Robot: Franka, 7 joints.
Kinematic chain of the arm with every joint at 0, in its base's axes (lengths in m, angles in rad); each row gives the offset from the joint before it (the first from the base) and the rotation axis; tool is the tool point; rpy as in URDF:
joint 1: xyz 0 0 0.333 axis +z
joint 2: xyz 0 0 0 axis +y
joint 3: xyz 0 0 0.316 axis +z
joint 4: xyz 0.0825 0 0 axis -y
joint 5: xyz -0.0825 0 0.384 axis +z
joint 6: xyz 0 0 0 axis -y
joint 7: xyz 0.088 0 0 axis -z
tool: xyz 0 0 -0.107 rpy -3.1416 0 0
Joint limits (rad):
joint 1: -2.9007..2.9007
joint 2: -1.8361..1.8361
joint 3: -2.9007..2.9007
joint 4: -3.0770..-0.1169
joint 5: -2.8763..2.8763
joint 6: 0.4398..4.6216
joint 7: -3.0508..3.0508
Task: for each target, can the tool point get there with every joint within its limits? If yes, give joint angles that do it. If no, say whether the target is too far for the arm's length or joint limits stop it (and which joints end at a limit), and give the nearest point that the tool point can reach.
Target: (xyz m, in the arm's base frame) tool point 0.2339 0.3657 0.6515
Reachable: yes | joints -0.7998 0.8290 2.0762 -2.3999 -0.4623 3.7531 2.3167
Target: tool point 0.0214 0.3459 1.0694
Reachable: yes | joints -1.6491 -0.7187 0.4348 -0.3723 -1.3434 1.6232 2.5024
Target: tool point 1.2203 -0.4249 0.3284
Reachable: no: too far | nearest point 0.8102 -0.2821 0.3299 | short by 0.434 m
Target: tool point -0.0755 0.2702 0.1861
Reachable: yes | joints 1.8641 0.4332 -0.4673 -2.8531 -1.4457 4.0853 -1.2728
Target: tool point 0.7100 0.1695 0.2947
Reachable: yes | joints 2.4461 -1.3611 -1.7389 -1.5302 1.5906 2.6617 -1.5442
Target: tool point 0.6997 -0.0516 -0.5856
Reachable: no: too far | nearest point 0.5390 -0.0398 -0.2944 | short by 0.333 m
